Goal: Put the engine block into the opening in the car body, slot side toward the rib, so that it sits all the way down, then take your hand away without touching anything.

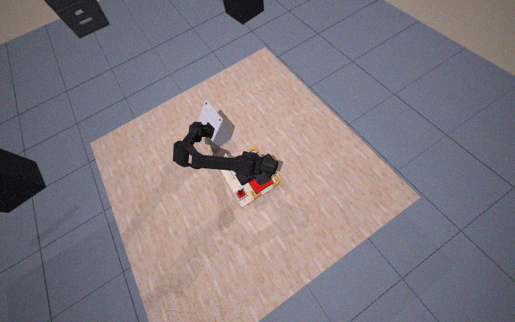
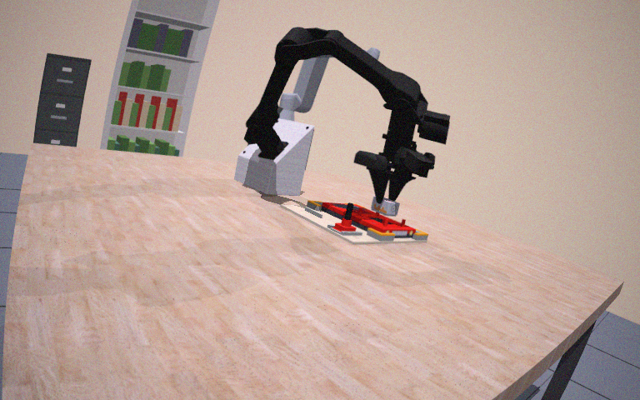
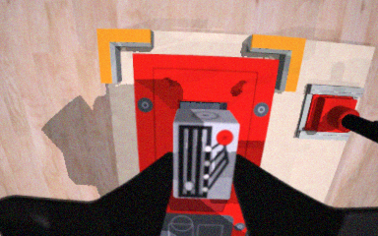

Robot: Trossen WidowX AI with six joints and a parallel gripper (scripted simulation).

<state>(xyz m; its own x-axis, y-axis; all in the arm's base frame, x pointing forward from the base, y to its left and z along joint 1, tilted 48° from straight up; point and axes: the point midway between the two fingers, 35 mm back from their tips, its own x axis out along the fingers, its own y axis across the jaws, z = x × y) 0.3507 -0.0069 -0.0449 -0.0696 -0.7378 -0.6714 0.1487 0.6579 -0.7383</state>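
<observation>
Now: gripper tip 10 mm above the engine block.
</observation>
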